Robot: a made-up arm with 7 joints.
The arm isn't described. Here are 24 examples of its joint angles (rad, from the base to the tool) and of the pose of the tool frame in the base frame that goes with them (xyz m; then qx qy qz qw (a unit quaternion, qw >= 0)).
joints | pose
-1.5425 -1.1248 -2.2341 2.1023 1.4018 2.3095 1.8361 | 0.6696 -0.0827 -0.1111 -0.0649 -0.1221 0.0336 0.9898
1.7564 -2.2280 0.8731 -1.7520 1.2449 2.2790 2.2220 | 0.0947 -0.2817 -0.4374 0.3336 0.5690 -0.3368 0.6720
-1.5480 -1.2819 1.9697 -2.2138 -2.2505 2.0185 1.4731 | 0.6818 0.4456 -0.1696 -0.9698 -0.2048 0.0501 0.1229
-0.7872 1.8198 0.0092 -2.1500 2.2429 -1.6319 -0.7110 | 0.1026 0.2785 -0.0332 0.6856 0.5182 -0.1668 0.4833
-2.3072 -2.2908 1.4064 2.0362 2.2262 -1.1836 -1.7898 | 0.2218 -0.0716 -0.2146 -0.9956 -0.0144 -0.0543 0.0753
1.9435 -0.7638 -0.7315 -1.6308 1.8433 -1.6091 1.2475 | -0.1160 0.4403 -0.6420 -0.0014 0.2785 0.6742 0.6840
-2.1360 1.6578 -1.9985 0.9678 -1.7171 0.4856 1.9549 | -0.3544 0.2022 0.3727 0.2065 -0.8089 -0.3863 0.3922
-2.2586 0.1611 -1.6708 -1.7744 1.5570 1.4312 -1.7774 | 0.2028 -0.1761 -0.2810 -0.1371 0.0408 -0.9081 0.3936
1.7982 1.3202 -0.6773 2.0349 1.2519 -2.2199 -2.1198 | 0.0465 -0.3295 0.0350 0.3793 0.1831 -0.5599 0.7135
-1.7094 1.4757 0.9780 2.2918 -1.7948 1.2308 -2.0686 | -0.0215 0.1940 -0.1298 -0.1173 0.9691 -0.2143 0.0342
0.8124 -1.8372 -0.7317 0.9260 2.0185 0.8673 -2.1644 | 0.0835 0.0907 -0.4087 0.2084 -0.4856 0.2498 0.8114
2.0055 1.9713 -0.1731 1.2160 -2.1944 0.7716 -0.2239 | -0.3695 -0.5849 -0.2572 -0.1813 0.1643 -0.8917 0.3809
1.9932 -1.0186 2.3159 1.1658 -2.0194 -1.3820 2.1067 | -0.2237 0.5964 -0.2009 0.6337 0.7657 -0.0459 0.1000
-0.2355 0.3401 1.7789 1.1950 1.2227 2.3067 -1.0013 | 0.3185 -0.1176 0.1726 0.5585 -0.7163 0.2877 0.3036
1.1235 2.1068 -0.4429 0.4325 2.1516 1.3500 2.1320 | 0.1345 -0.6212 0.0995 -0.2535 0.4647 -0.7818 0.3295
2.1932 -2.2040 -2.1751 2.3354 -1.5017 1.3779 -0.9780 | 0.0085 0.1627 -0.2877 -0.3318 -0.5711 0.3400 0.6694
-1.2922 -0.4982 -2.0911 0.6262 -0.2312 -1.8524 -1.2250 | 0.0920 -0.2349 -0.1679 0.3116 -0.3962 0.5807 0.6393
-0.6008 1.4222 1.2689 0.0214 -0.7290 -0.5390 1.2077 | 0.2830 -0.4207 -0.6045 -0.3266 0.3919 -0.5480 0.6629
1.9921 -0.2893 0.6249 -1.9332 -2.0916 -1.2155 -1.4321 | 0.1629 -0.1603 -0.2838 -0.8483 -0.4292 0.1389 0.2773
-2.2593 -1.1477 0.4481 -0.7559 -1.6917 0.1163 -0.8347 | -0.4189 -0.2683 0.0219 -0.5994 0.7808 0.0869 0.1536
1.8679 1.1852 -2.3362 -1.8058 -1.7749 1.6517 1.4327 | 0.1252 0.3824 0.3740 -0.8729 -0.2518 -0.2912 0.2999
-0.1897 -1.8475 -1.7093 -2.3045 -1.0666 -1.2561 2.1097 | 0.1959 0.3589 -0.2187 -0.4671 -0.8120 -0.0528 0.3460
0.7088 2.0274 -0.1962 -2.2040 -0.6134 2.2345 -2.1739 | 0.1461 0.1081 -0.0055 0.8975 0.3701 0.2378 0.0298
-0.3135 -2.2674 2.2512 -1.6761 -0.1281 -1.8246 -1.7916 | 0.2780 -0.4050 0.0294 -0.5891 0.0896 -0.7296 0.3356
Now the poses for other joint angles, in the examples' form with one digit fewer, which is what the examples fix.
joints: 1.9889 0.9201 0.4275 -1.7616 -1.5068 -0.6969 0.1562
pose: 0.152 -0.405 -0.538 -0.287 0.277 -0.501 0.768
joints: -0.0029 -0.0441 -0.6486 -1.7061 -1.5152 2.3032 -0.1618
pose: 0.144 -0.044 -0.516 0.671 -0.144 -0.564 0.458
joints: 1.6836 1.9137 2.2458 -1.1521 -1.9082 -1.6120 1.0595
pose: -0.811 -0.132 -0.247 -0.331 0.669 -0.654 0.124
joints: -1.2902 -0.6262 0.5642 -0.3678 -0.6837 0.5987 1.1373
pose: 0.196 0.666 -0.108 -0.248 -0.113 0.404 0.873
